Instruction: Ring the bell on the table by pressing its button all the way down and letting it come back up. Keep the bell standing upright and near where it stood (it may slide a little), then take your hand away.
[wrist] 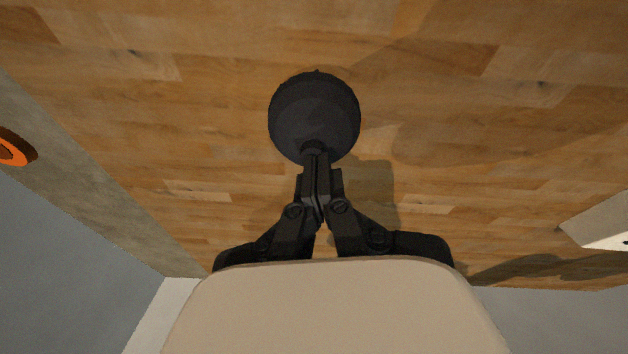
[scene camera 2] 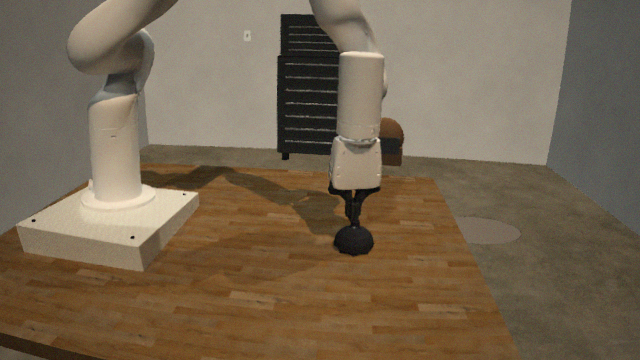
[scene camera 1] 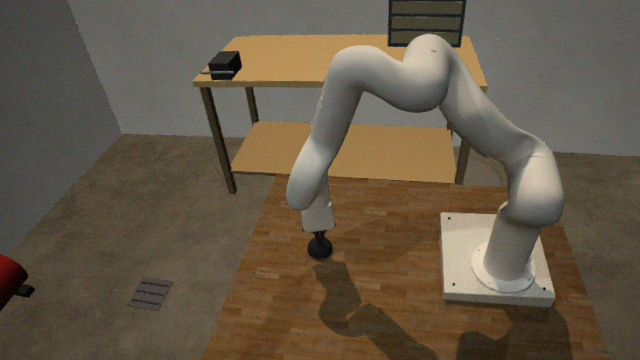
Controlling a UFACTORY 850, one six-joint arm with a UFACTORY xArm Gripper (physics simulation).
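Note:
A dark, dome-shaped bell [scene camera 1: 320, 248] [scene camera 2: 354, 241] [wrist: 314, 117] stands upright on the wooden table [scene camera 1: 280, 320] [scene camera 2: 280, 320] [wrist: 120, 100]. Its small black button [wrist: 312, 146] is at the top of the dome, under my fingertips, and sits low against the dome; no pale stem shows below it. My gripper [scene camera 2: 354, 223] [wrist: 320, 168] is shut, with nothing between its fingers. It points straight down, and its tips touch the top of the button. In the scene camera 1 view the fingertips are dark against the bell and hard to make out.
The arm's white base plate [scene camera 1: 457, 260] [scene camera 2: 75, 252] stands on the same table, well to the side of the bell. A second wooden table [scene camera 1: 300, 60] with a black box [scene camera 1: 225, 65] is behind. A black drawer cabinet [scene camera 2: 305, 105] stands against the far wall.

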